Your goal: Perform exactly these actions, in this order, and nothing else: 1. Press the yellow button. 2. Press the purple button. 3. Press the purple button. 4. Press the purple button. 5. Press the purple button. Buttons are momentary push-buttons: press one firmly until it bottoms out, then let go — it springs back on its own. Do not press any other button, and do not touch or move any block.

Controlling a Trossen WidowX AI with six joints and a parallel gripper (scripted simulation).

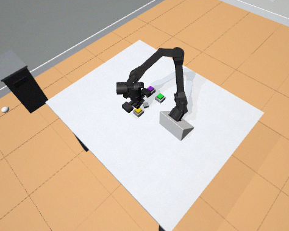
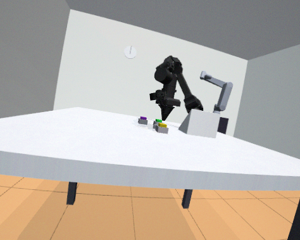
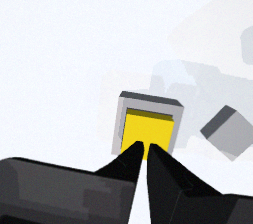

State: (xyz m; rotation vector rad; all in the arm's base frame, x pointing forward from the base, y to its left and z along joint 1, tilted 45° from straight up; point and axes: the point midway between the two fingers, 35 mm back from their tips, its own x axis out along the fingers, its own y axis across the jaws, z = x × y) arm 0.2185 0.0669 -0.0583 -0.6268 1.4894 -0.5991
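Now: the yellow button 20 mm below my gripper tip. From my gripper tip the other things lie so: small grey block (70 mm to the right, 40 mm below, 10 mm ahead); green button (180 mm to the right, 20 mm below, 20 mm behind); purple button (180 mm to the right, 70 mm ahead, 20 mm below).
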